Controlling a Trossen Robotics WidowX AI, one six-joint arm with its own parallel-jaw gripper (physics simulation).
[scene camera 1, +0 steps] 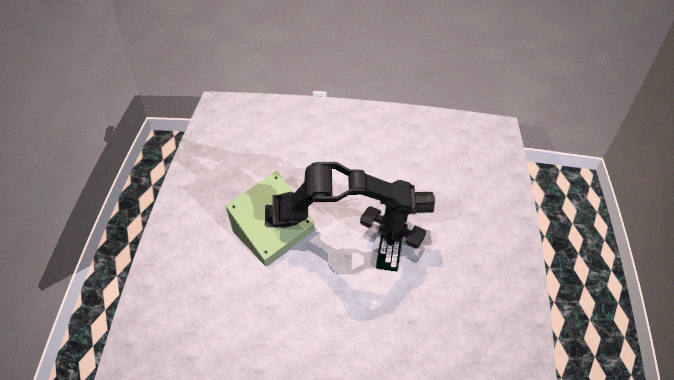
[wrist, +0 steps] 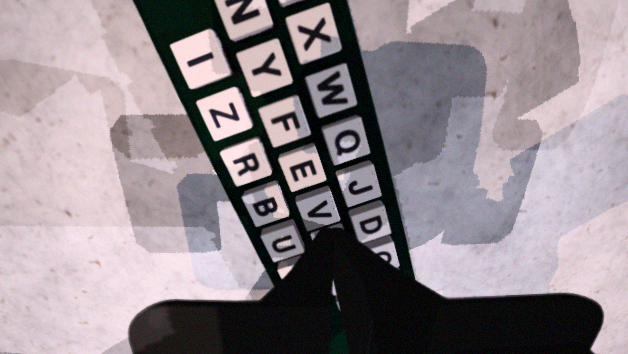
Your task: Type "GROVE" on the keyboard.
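Pixels of known places: gripper, fingertip midpoint: point(scene camera 1: 390, 244) point(wrist: 330, 237); arm's base, origin of the base link: point(scene camera 1: 275, 216).
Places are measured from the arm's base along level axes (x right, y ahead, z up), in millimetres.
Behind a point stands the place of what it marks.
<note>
The dark green keyboard point(scene camera 1: 384, 267) @[x 180, y 289, z -72 mm] point(wrist: 170, 20) @[x 9, y 334, z -71 mm] lies on the table with white letter keys in three rows. In the wrist view the R key point(wrist: 246, 162) @[x 58, y 322, z -66 mm], E key point(wrist: 302, 167) @[x 73, y 336, z -66 mm] and V key point(wrist: 318, 207) @[x 89, y 330, z -66 mm] are readable. My gripper point(scene camera 1: 393, 241) @[x 106, y 324, z -70 mm] point(wrist: 330, 237) @[x 106, y 324, z -70 mm] is shut and empty, its tips together over the middle row just past the V key, partly covering the key beside it. Contact with that key cannot be told. A key with a round letter point(wrist: 387, 256) @[x 127, y 338, z -66 mm] is partly hidden by the right finger. No G key can be read; other keys are hidden behind the fingers.
The arm stands on a light green wedge-shaped base point(scene camera 1: 252, 205) @[x -25, y -64, z 33 mm] to the left of the keyboard. The pale table point(scene camera 1: 225, 325) @[x 294, y -184, z -82 mm] carries overlapping arm shadows. The W key point(wrist: 331, 90) @[x 58, y 360, z -66 mm], Q key point(wrist: 346, 141) @[x 75, y 354, z -66 mm], J key point(wrist: 358, 185) @[x 92, y 348, z -66 mm] and D key point(wrist: 370, 224) @[x 109, y 342, z -66 mm] form the right row.
</note>
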